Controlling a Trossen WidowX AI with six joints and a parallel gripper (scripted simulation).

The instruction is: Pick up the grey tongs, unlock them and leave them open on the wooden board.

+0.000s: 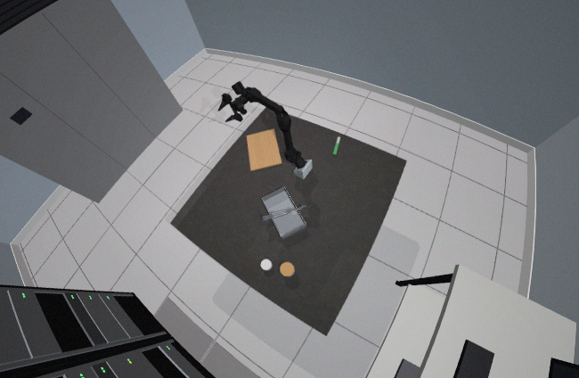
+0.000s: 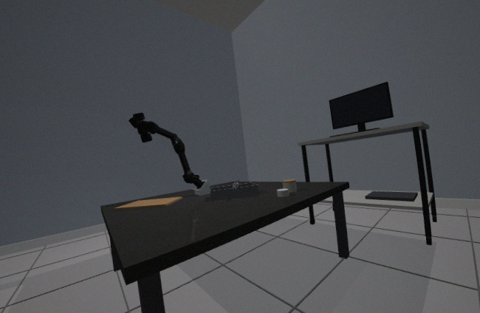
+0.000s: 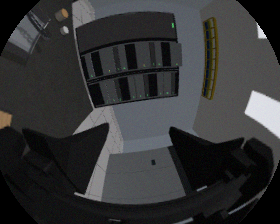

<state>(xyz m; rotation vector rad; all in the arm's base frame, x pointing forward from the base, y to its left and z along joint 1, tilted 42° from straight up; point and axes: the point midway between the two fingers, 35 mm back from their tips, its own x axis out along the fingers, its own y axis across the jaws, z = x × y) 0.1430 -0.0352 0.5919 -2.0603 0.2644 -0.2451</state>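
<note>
Now: the roasting tin 24 cm ahead of my gripper tip, 46 cm to the left of it and 48 cm below it. Round my gripper tip: wooden board (17 cm behind, 5 cm to the left, 50 cm below); yellow slider (20 cm ahead, 54 cm to the left, 44 cm below); white puck (58 cm ahead, 52 cm to the left, 49 cm below).
</note>
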